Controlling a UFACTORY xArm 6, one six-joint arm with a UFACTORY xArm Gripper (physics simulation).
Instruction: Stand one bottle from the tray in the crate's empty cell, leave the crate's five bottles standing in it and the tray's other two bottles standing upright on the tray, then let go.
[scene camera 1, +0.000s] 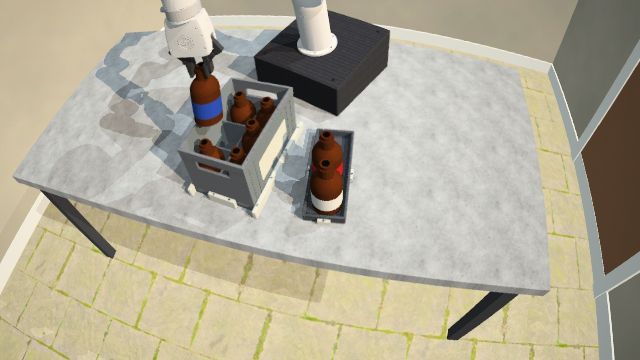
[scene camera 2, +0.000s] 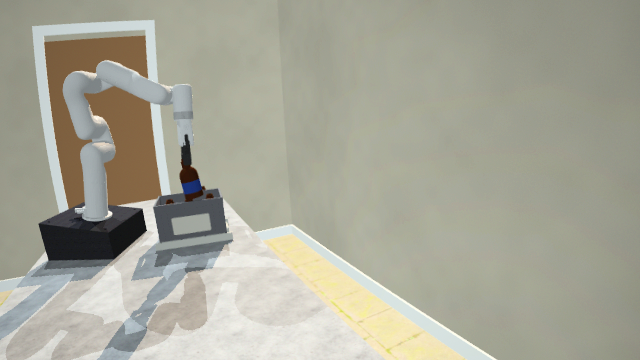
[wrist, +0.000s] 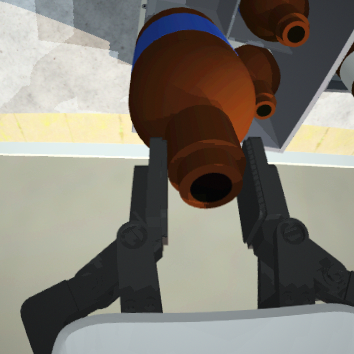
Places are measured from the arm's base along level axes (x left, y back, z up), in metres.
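Pixels of known places: gripper, fingertip midpoint: (scene camera 1: 202, 73) (scene camera 2: 186, 164) (wrist: 202, 156); arm's base, link origin: (scene camera 1: 317, 43) (scene camera 2: 97, 216).
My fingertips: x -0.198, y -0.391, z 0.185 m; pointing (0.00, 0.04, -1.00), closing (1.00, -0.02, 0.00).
Note:
For each thing: its top centre in the pictures, then the offset to it from my fingertips. "spot": a spot on its surface instead. Level surfaces: height alone.
- brown bottle with a blue label, top centre: (wrist: 198, 204) (scene camera 1: 198, 66) (scene camera 2: 186, 157) dx -0.004, dy -0.003, dz +0.025 m
- grey crate, top centre: (wrist: 256, 30) (scene camera 1: 235, 116) (scene camera 2: 188, 196) dx +0.057, dy +0.002, dz -0.140 m
- red-label bottle, top centre: (scene camera 1: 326, 134) dx +0.280, dy -0.025, dz -0.155 m
- white-label bottle, top centre: (scene camera 1: 325, 163) dx +0.288, dy -0.107, dz -0.155 m
- dark tray, surface spot: (scene camera 1: 349, 155) spot: dx +0.329, dy +0.046, dz -0.310 m
- grey table, surface height: dz -0.316 m
My gripper (scene camera 1: 200, 71) (scene camera 2: 186, 163) (wrist: 202, 156) is shut on the neck of the brown bottle with a blue label (scene camera 1: 206, 92) (scene camera 2: 190, 181) (wrist: 190, 80). The bottle leans slightly, its base near rim height over the left part of the grey crate (scene camera 1: 212, 180) (scene camera 2: 165, 225) (wrist: 295, 95). It partly hides the empty middle cell on that side. The crate holds five brown bottles (scene camera 1: 242, 111) (scene camera 1: 266, 107) (scene camera 1: 251, 132) (scene camera 1: 207, 152) (scene camera 1: 236, 155), standing. A red-label bottle (scene camera 1: 326, 150) and a white-label bottle (scene camera 1: 326, 186) stand upright on the dark tray (scene camera 1: 349, 155).
The black base block (scene camera 1: 320, 65) (scene camera 2: 92, 235) carries the arm behind the crate and tray. Pale strips (scene camera 1: 222, 200) lie along the crate's foot on the grey table (scene camera 1: 425, 175) (scene camera 2: 280, 300). The tray stands right of the crate, across a narrow gap.

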